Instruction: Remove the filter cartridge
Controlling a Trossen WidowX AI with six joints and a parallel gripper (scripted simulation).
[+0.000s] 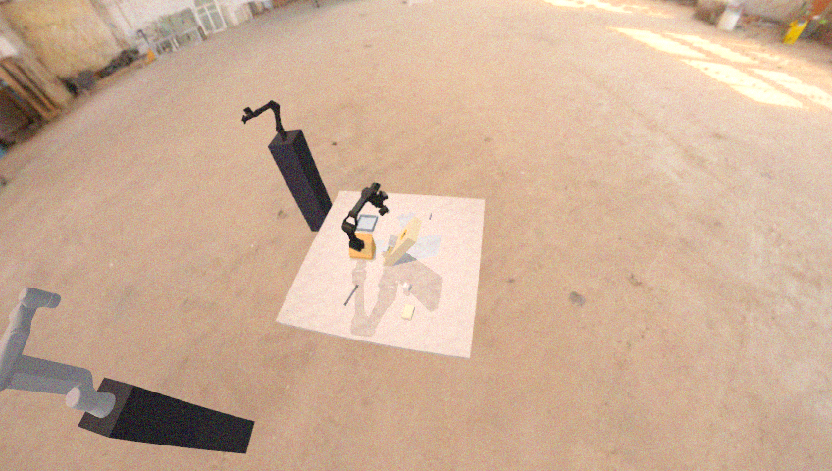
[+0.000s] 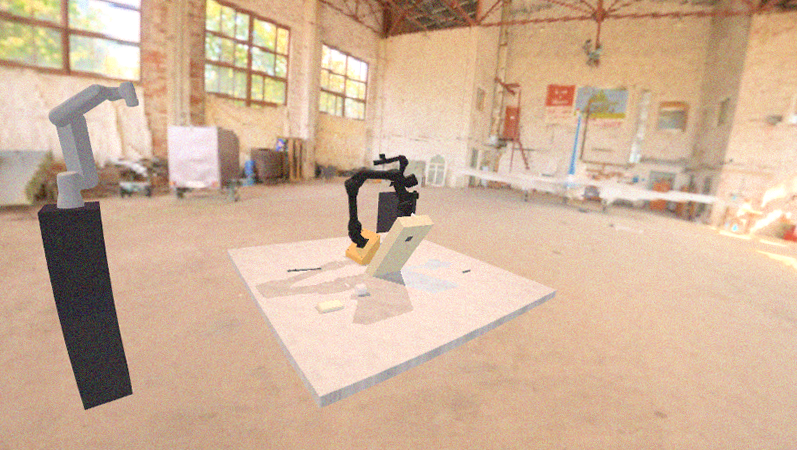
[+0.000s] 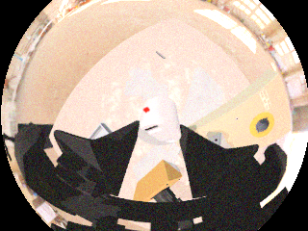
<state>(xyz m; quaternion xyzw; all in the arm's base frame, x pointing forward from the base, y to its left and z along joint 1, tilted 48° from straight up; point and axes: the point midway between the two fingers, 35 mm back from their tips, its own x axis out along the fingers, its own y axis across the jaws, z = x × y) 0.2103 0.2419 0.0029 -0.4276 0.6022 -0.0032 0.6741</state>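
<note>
Now: the blue-rimmed tray 26 cm below my gripper tip, 23 cm behind it and 12 cm to the left of it. Also, from my gripper tip: round filter cartridge: right at my gripper tip; then pale yellow service panel: 21 cm to the right, 11 cm ahead, 10 cm below; then small cream block: 64 cm to the right, 26 cm below, 18 cm ahead.
</note>
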